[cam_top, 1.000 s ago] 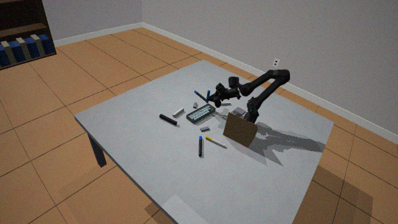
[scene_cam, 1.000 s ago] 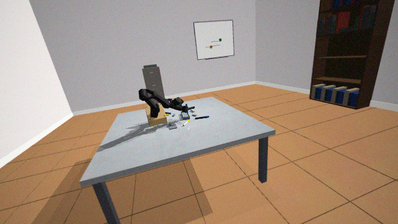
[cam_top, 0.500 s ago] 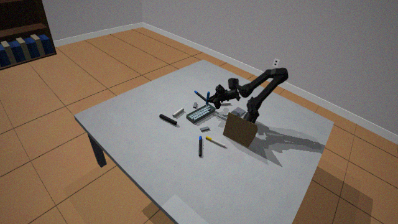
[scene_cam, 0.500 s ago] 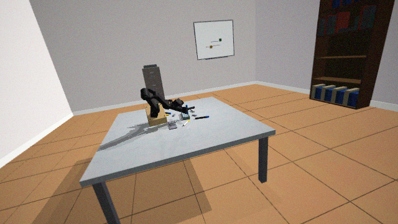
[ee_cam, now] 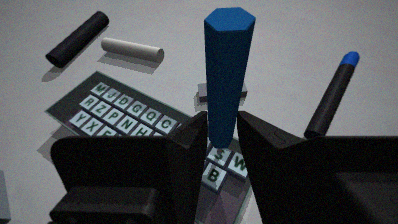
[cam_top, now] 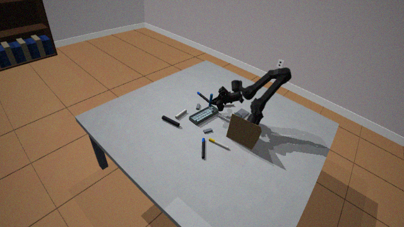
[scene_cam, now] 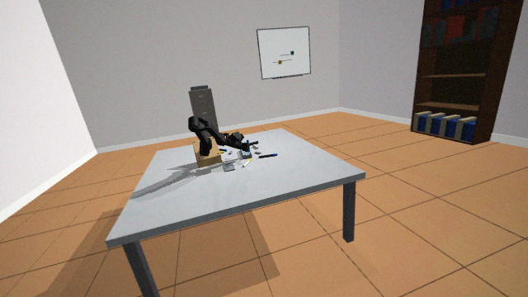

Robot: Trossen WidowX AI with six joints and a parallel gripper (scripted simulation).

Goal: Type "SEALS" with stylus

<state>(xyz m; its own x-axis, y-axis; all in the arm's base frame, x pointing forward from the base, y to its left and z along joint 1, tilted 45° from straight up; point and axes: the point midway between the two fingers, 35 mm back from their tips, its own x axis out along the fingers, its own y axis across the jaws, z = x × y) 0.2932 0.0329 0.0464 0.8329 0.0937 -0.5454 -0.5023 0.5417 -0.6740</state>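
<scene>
My gripper tip is now 60 mm above the b key, 20 mm past it and 10 mm to the left of it. Also, from my gripper tip: blue stylus: 20 mm below; then white cylinder: 190 mm to the left, 70 mm ahead, 60 mm below; then grey block: 160 mm behind, 140 mm to the right, 70 mm below.
</scene>
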